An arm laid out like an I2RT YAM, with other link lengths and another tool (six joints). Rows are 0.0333 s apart.
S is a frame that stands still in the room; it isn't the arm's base.
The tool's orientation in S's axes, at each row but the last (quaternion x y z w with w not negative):
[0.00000, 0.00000, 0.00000, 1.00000]
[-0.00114, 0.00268, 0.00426, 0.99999]
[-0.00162, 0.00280, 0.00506, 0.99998]
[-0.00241, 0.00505, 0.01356, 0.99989]
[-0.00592, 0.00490, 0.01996, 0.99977]
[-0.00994, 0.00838, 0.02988, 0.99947]
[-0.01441, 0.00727, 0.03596, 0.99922]
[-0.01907, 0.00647, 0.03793, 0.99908]
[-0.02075, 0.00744, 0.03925, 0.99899]
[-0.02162, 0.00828, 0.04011, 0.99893]
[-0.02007, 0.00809, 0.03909, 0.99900]
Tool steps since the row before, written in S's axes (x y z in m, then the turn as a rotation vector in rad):
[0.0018, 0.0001, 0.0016, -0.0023, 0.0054, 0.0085]
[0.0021, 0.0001, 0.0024, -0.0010, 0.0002, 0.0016]
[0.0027, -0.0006, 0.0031, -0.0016, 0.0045, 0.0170]
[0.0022, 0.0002, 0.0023, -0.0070, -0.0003, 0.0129]
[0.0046, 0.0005, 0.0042, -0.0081, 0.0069, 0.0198]
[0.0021, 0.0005, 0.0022, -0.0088, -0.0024, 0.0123]
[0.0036, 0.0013, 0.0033, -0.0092, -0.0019, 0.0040]
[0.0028, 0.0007, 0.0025, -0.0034, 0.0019, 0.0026]
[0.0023, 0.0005, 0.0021, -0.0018, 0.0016, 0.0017]
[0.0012, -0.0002, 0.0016, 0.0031, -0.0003, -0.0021]
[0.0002, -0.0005, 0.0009, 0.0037, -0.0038, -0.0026]
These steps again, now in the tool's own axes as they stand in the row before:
[0.0018, 0.0001, 0.0016, -0.0023, 0.0054, 0.0085]
[0.0021, 0.0001, 0.0024, -0.0010, 0.0002, 0.0016]
[0.0027, -0.0006, 0.0031, -0.0016, 0.0045, 0.0170]
[0.0022, 0.0001, 0.0023, -0.0071, -0.0002, 0.0128]
[0.0046, 0.0003, 0.0042, -0.0080, 0.0070, 0.0198]
[0.0021, 0.0003, 0.0022, -0.0091, -0.0021, 0.0121]
[0.0036, 0.0009, 0.0034, -0.0094, -0.0013, 0.0038]
[0.0028, 0.0004, 0.0026, -0.0033, 0.0021, 0.0026]
[0.0023, 0.0002, 0.0021, -0.0017, 0.0017, 0.0017]
[0.0012, -0.0004, 0.0016, 0.0031, -0.0005, -0.0021]
[0.0001, -0.0005, 0.0009, 0.0034, -0.0040, -0.0027]

